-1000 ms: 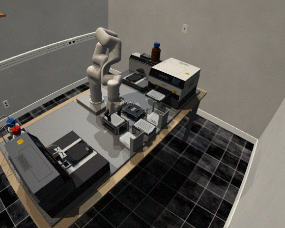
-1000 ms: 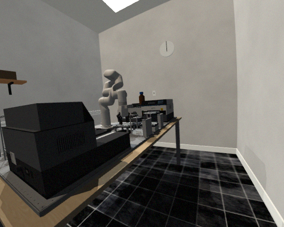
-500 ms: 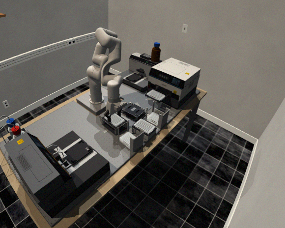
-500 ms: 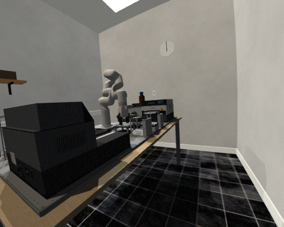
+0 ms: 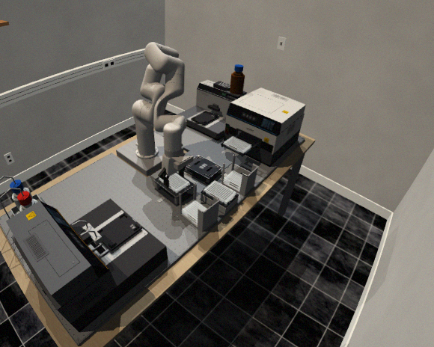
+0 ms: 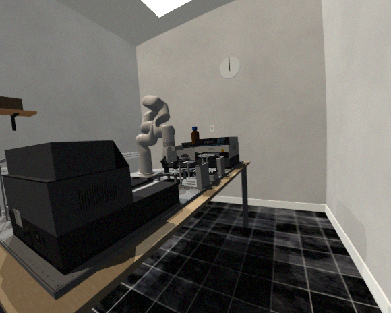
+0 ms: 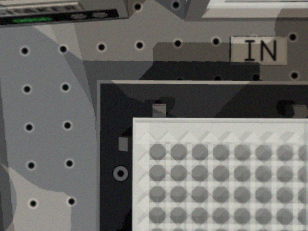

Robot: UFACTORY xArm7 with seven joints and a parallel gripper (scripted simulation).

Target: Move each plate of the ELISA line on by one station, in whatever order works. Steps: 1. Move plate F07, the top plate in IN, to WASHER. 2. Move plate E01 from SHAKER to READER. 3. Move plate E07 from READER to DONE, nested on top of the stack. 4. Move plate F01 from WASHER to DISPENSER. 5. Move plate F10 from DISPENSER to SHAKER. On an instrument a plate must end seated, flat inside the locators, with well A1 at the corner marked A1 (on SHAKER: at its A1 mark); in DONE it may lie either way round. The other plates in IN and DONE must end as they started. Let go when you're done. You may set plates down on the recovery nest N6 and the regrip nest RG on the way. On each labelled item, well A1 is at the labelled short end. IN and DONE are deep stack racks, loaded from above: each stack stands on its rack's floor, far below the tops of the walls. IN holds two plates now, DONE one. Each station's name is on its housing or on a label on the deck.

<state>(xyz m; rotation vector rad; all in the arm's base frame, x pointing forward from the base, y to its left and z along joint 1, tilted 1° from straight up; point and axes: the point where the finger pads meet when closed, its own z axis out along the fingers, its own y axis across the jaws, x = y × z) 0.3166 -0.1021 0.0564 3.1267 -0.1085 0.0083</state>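
Now: hand 20 mm above the regrip nest RG. The rest, counted from my hand: nest N6: 210 mm to the left, 40 mm below, 10 mm ahead; DONE label: 250 mm to the left, 110 mm ahead, 80 mm below; RG label: 80 mm to the right, 80 mm below, 10 mm behind.
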